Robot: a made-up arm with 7 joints.
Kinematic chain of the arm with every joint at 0, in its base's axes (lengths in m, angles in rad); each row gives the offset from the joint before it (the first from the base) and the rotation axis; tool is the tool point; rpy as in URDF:
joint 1: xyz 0 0 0.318 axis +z
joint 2: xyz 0 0 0 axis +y
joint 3: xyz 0 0 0.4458 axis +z
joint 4: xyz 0.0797 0 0 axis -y
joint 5: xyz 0.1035 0 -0.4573 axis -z
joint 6: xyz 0 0 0 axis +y
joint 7: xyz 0.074 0 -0.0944 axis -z
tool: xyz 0 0 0 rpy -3.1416 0 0
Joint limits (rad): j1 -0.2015..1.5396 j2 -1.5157..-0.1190 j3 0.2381..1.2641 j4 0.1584..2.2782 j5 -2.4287..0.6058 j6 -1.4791..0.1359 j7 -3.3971..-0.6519
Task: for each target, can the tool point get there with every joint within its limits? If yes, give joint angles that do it. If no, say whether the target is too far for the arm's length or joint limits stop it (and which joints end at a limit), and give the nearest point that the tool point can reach.
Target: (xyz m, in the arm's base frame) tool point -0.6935 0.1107 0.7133
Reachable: yes | joints 0.5267 -1.3691 0.9469 1.4621 -0.2971 -1.1969 -1.5553
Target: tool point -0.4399 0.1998 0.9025
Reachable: yes | joints 0.8800 -0.3911 1.1294 1.7550 -1.8900 -1.3403 -1.0557
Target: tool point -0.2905 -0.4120 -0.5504
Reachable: no: joint limits stop it (at a limit: joint 1, joint 2, joint 3, joint 4) | nearest point -0.2457 0.0241 0.2329 | short by 0.898 m
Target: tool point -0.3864 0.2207 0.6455
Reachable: yes | joints 1.3471 -0.7044 0.7315 0.7880 -1.5216 -0.4821 -1.4063
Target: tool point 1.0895 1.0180 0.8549
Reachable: no: too far | nearest point 0.4450 0.4492 0.8022 | short by 0.861 m
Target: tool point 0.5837 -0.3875 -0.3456
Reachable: no: joint limits stop it (at a limit: joint 1, joint 2, joint 3, joint 4, joint 5, joint 6) | nearest point 0.3281 -0.0243 0.2726 | short by 0.761 m
